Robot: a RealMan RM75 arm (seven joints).
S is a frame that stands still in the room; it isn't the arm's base.
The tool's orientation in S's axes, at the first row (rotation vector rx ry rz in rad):
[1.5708, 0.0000, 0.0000]
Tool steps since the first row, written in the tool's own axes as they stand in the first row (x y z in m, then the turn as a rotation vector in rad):
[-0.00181, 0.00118, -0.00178, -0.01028, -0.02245, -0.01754]
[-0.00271, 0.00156, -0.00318, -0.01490, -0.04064, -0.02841]
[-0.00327, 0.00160, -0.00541, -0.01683, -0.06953, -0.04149]
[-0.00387, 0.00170, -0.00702, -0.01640, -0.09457, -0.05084]
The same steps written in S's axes. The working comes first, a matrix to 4 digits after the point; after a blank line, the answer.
The tool's axes in the first row as the columns of a matrix, in S's axes (used below as rounded here):
[1.0000, 0.0000, 0.0000]
[0.0000, 0.0000, -1.0000]
[0.0000, 1.0000, 0.0000]

[-0.00181, 0.00178, 0.00118, -0.01028, 0.01754, -0.02245]
[-0.00271, 0.00318, 0.00156, -0.01490, 0.02841, -0.04064]
[-0.00327, 0.00541, 0.00160, -0.01683, 0.04149, -0.06953]
[-0.00387, 0.00702, 0.00170, -0.01640, 0.05084, -0.09457]

